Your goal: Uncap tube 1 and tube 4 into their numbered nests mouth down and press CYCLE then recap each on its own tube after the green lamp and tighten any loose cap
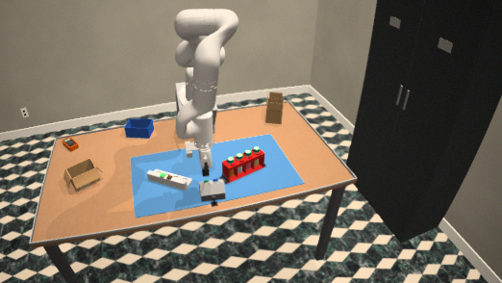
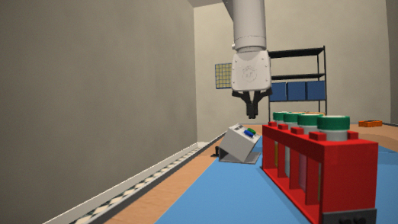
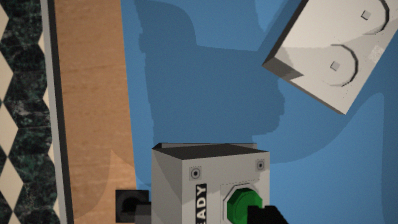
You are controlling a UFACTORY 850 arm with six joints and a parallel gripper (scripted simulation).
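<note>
My hand is 5 cm above the green ready key. The rest, counted from my hand: key housing 7 cm below, 2 cm to the left, 2 cm ahead; then blue cycle key 5 cm below, 4 cm to the left; then tube cap 13 cm to the left, 8 cm behind, 1 cm below.
</note>
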